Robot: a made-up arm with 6 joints.
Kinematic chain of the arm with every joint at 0, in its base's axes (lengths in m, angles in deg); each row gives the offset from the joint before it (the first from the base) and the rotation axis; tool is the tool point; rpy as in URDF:
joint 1: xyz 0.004 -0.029 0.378 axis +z
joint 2: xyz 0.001 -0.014 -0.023 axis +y
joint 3: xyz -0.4 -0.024 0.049 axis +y
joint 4: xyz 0.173 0.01 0.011 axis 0.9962 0 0.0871
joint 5: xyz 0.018 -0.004 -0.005 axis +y
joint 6: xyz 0.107 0.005 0.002 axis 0.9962 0 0.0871
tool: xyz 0.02 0.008 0.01 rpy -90 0 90
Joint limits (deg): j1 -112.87..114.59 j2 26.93..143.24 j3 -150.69..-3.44 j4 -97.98..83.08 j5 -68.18..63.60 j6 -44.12..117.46
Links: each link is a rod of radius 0.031 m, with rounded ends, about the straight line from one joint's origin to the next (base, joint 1, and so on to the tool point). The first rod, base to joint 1, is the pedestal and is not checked.
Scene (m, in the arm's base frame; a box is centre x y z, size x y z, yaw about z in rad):
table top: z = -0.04
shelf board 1: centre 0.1 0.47 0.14 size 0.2 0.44 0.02 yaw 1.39
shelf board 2: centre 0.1 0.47 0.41 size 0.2 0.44 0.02 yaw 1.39
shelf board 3: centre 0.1 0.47 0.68 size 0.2 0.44 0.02 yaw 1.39
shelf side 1: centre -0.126 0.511 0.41 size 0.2 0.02 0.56 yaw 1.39
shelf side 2: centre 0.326 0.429 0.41 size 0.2 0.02 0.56 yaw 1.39
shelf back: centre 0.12 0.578 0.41 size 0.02 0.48 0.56 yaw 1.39
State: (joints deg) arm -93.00 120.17 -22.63 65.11 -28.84 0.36
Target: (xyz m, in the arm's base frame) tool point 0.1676 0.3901 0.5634
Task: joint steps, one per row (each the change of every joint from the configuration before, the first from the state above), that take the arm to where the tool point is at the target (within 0.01 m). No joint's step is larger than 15 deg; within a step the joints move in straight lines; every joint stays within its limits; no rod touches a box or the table.
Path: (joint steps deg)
1: 14.32 -2.57 -2.58 0.02 3.31 -0.37
2: 14.33 -2.58 -2.59 0.03 3.32 -0.37
3: 14.32 -2.57 -2.58 0.02 3.31 -0.38
4: 14.32 -2.57 -2.59 0.03 3.31 -0.37
5: 14.32 -2.58 -2.58 0.02 3.32 -0.37
6: 14.33 -2.57 -2.58 0.03 3.31 -0.37
7: 14.32 -2.57 -2.59 0.02 3.31 -0.37
8: 14.32 -2.57 -2.58 0.03 3.32 -0.38
9: 14.32 -2.58 -2.58 0.02 3.31 -0.37
10: 14.33 -2.57 -2.59 0.03 3.31 -0.37
11: 14.32 -2.57 -2.58 0.02 3.32 -0.37
12: 2.66 8.19 -11.54 0.90 -1.59 -0.17
13: 2.67 8.19 -11.53 0.90 -1.58 -0.17

